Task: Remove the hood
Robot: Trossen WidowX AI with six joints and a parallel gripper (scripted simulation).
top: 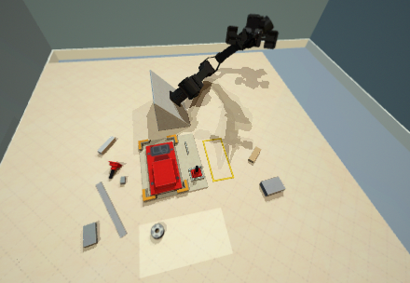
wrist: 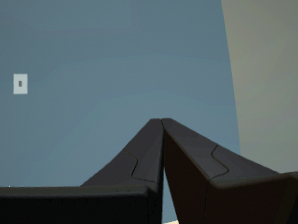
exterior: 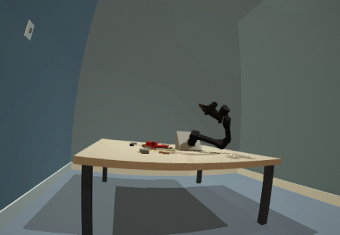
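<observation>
Now: gripper tip 34 cm to the left of the red hood, 34 cm above it and 30 cm short of it. Round my gripper tip: long grey strip (52 cm to the right, 38 cm below, 38 cm ahead); wooden block (37 cm below, 24 cm ahead, 3 cm to the left); grey block (39 cm ahead, 37 cm below, 5 cm to the left).
</observation>
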